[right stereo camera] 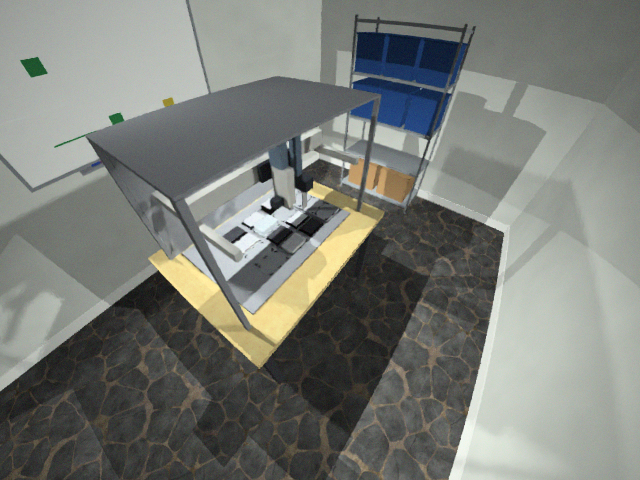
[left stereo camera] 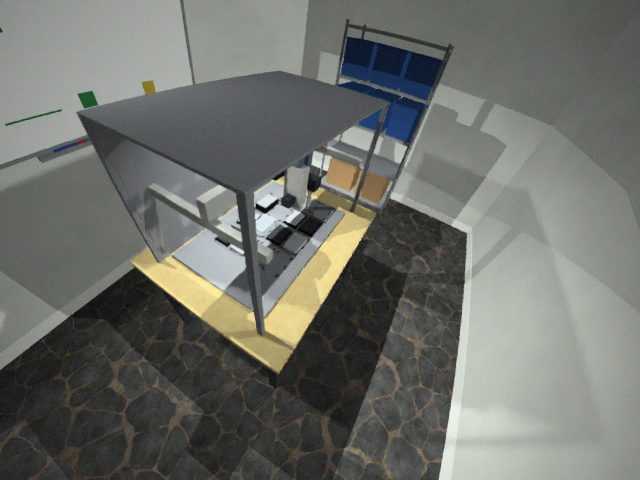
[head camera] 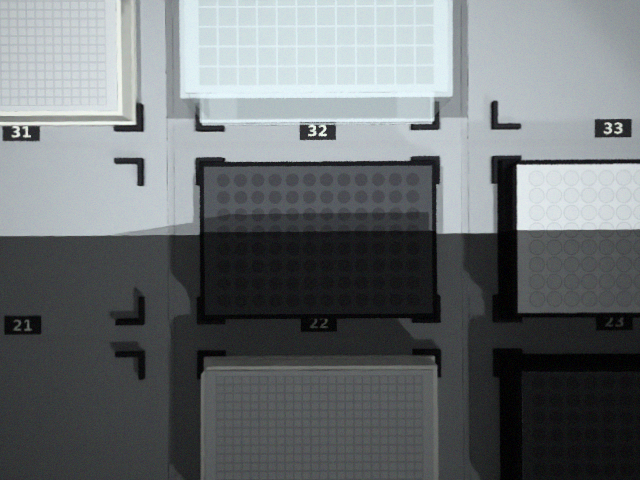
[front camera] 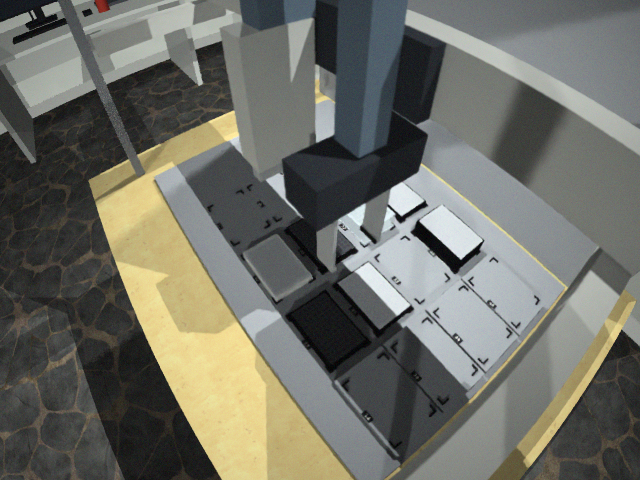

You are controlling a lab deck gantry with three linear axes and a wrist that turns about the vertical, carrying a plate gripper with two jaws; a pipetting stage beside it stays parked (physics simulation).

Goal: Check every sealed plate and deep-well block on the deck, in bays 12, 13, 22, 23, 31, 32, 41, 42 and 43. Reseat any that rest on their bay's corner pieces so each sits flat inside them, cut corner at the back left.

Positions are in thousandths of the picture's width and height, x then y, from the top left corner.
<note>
In view: the gripper (front camera: 545, 520), a clear plate (head camera: 368, 147), an enclosure roof (left stereo camera: 377, 276) and a frame post (left stereo camera: 385, 439).
The clear plate shows as well in the front camera view (front camera: 551, 461). The enclosure roof shows as well in the right stereo camera view (right stereo camera: 279, 311). The frame post shows as well in the right stereo camera view (right stereo camera: 284, 432).
</note>
